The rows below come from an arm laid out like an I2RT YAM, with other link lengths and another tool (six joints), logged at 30 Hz.
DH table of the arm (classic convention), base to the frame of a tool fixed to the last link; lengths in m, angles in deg. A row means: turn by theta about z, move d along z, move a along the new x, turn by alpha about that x. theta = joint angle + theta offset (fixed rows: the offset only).
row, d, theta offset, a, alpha
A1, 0.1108, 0, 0.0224, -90
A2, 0, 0, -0.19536, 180
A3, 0, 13.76, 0.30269, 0
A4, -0.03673, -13.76, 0.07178, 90
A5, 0.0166, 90, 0, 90
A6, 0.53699, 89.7, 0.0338, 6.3
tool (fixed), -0.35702, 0, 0, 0
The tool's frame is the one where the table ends.
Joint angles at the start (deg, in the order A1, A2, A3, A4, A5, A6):
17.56 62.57 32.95 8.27 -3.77 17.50
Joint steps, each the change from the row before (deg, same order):
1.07 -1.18 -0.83 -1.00 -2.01 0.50
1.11 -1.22 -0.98 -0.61 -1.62 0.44
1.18 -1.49 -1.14 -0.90 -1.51 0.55
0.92 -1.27 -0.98 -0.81 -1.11 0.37
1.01 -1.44 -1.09 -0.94 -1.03 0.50
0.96 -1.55 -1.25 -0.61 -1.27 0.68
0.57 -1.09 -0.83 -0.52 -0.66 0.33
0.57 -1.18 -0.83 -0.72 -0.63 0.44
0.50 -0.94 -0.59 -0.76 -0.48 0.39
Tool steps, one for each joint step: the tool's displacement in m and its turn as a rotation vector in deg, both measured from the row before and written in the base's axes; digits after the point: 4 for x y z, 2 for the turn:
-0.0124 0.0113 -0.0014 0.93 1.03 2.75
-0.0118 0.0102 -0.0011 0.82 0.73 2.44
-0.0132 0.0096 -0.0017 0.80 0.97 2.36
-0.0108 0.0068 -0.0018 0.51 0.82 1.80
-0.0116 0.0066 -0.0021 0.54 0.96 1.75
-0.0118 0.0067 -0.0013 0.86 0.86 1.85
-0.0073 0.0033 -0.0011 0.38 0.53 1.04
-0.0076 0.0030 -0.0012 0.40 0.70 0.96
-0.0064 0.0025 -0.0010 0.28 0.69 0.77

